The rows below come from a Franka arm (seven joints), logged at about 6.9 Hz.
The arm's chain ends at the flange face. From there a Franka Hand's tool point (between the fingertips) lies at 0.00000 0.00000 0.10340 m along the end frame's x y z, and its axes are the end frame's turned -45 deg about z.
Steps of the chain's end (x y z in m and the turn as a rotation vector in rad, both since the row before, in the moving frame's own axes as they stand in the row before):
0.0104 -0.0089 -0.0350 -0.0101 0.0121 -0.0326
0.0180 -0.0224 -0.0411 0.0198 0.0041 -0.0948
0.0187 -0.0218 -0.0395 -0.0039 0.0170 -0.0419
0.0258 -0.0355 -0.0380 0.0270 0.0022 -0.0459
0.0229 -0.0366 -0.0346 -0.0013 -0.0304 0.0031
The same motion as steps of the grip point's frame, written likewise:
0.0138 0.0027 -0.0350 -0.0157 0.0014 -0.0326
0.0303 -0.0043 -0.0411 0.0111 0.0169 -0.0948
0.0296 -0.0007 -0.0395 -0.0148 0.0093 -0.0419
0.0454 -0.0087 -0.0380 0.0175 0.0206 -0.0459
0.0398 -0.0118 -0.0346 0.0206 -0.0224 0.0031

